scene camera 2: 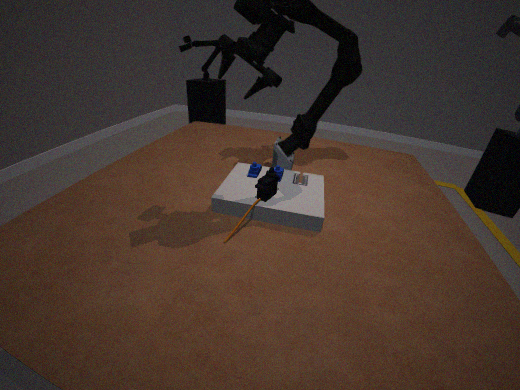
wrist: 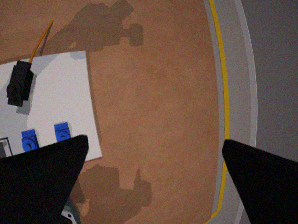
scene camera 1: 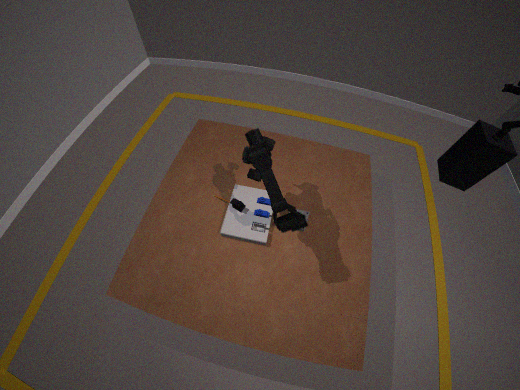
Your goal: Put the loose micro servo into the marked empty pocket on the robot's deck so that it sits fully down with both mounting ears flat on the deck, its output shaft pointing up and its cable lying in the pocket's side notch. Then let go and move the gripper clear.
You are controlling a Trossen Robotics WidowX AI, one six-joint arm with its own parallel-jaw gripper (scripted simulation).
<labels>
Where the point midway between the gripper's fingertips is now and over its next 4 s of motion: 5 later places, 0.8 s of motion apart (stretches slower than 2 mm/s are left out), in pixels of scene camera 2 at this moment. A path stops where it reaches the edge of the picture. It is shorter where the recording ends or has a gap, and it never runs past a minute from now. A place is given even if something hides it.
The gripper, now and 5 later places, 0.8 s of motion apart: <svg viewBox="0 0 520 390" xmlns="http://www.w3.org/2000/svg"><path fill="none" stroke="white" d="M231 88L265 166L264 179L266 175L270 166L301 170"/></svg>
</labels>
